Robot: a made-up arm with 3 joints. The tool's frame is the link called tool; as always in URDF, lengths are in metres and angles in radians.
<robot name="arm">
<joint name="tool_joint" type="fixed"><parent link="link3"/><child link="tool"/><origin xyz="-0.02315 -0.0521 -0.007" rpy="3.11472 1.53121 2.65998"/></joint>
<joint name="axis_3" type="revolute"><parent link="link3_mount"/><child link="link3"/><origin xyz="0.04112 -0.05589 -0.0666" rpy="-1.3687 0.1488 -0.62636"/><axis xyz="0 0 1"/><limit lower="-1.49" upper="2.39" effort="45" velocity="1.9"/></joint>
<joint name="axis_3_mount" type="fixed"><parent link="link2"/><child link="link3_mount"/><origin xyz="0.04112 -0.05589 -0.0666"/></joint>
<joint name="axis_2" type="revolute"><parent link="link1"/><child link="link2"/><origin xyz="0.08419 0.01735 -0.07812" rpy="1.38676 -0.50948 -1.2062"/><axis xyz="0 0 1"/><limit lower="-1.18" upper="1.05" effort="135" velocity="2.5"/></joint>
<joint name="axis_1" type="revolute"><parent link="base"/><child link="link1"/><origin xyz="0.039 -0.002 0.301" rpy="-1.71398 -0.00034 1.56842"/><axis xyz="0 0 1"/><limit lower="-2.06" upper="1.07" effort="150" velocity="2.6"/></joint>
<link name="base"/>
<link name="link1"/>
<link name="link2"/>
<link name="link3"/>
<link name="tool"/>
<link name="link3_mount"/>
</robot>
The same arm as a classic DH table. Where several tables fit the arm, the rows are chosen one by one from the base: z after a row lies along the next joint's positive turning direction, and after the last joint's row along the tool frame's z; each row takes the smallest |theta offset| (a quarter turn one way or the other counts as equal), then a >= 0, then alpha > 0; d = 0 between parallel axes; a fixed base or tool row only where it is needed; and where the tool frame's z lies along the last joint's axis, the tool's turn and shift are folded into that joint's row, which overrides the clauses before.
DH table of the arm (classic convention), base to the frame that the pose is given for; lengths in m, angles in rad. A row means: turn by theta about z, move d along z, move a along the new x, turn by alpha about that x. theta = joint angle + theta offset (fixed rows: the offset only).
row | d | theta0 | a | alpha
base (fixed) | 0.2954 | 1.5684 | -0.0019 | -1.714
axis_1 | -0.1037 | -1.2971 | 0.0061 | 1.4103
axis_2 | -0.2123 | -0.14 | 0.1334 | -1.371
axis_3 | -0.046 | 1.2679 | -0.057 | 1.6104
tool (fixed) | 0.0021 | -1.5697 | 0 | 0
Joint limits (rad, base to tool): -2.06..1.07 -1.18..1.05 -1.49..2.39

